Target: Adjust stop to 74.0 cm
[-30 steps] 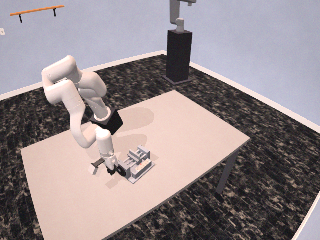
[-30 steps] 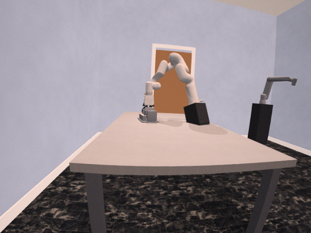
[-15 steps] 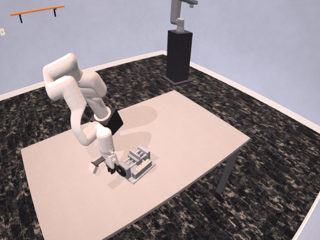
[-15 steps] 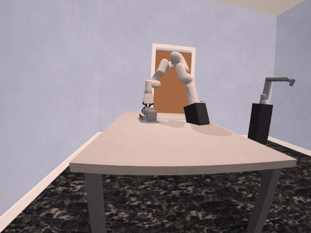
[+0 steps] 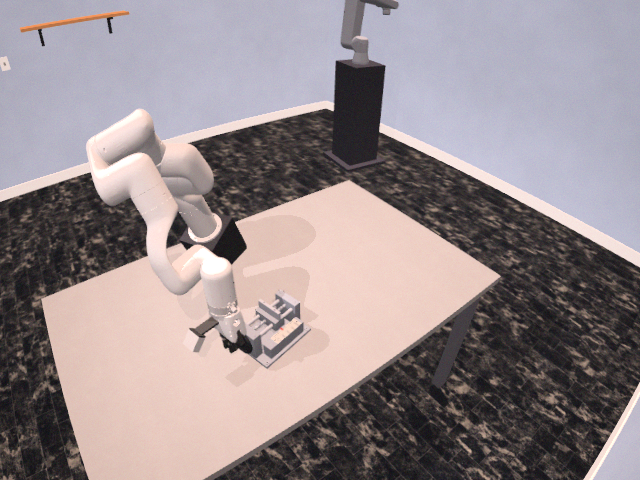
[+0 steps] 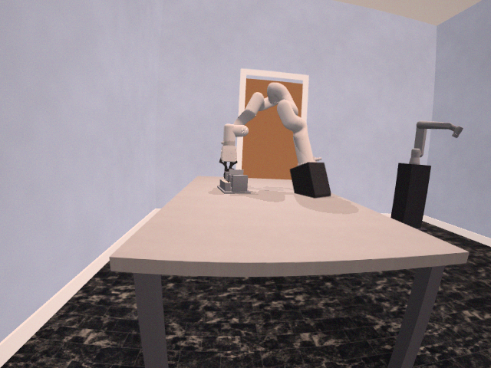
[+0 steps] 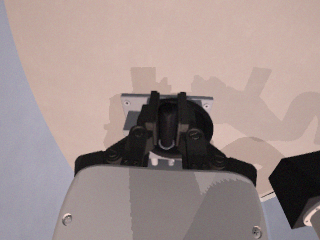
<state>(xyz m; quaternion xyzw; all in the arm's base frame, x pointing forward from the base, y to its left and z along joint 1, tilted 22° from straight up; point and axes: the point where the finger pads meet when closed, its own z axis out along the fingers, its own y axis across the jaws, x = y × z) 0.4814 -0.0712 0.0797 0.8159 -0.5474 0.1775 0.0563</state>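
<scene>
My gripper is now 10 mm past the black handwheel, 20 mm to the right of it and 10 mm above it. Round my hand: handwheel knob (10 mm to the left); then sliding stop block (50 mm behind, 150 mm to the left, 20 mm below).
</scene>
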